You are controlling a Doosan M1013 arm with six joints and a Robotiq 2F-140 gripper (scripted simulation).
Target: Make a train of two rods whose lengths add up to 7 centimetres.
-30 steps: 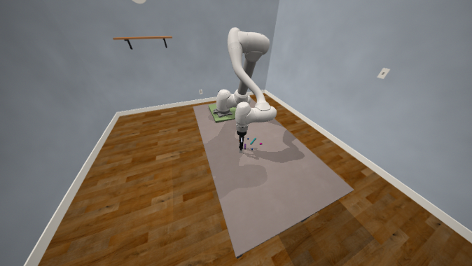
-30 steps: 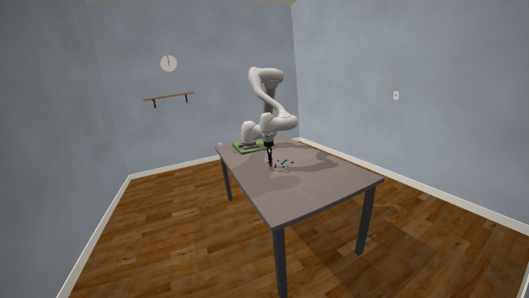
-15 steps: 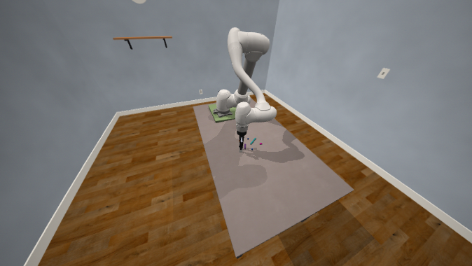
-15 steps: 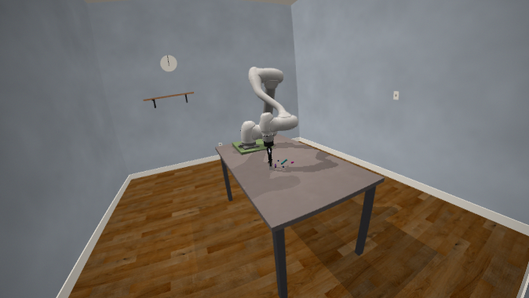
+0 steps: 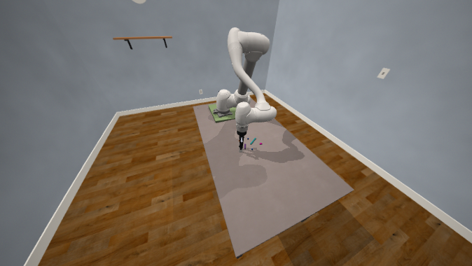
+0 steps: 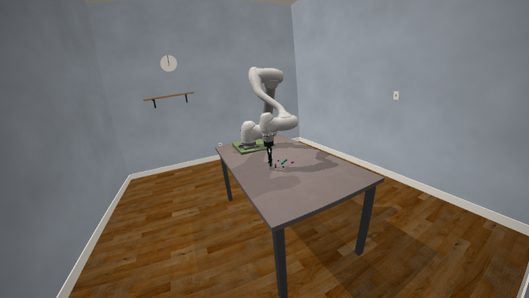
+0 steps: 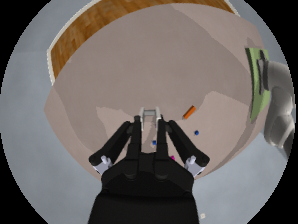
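The purple rod is 20 mm behind my hand, 60 mm to the left of it and 30 mm below it. Round my hand: orange rod 90 mm behind, 50 mm to the left, 30 mm below; blue rod 90 mm behind, 140 mm to the left, 30 mm below; grey rod 30 mm below.
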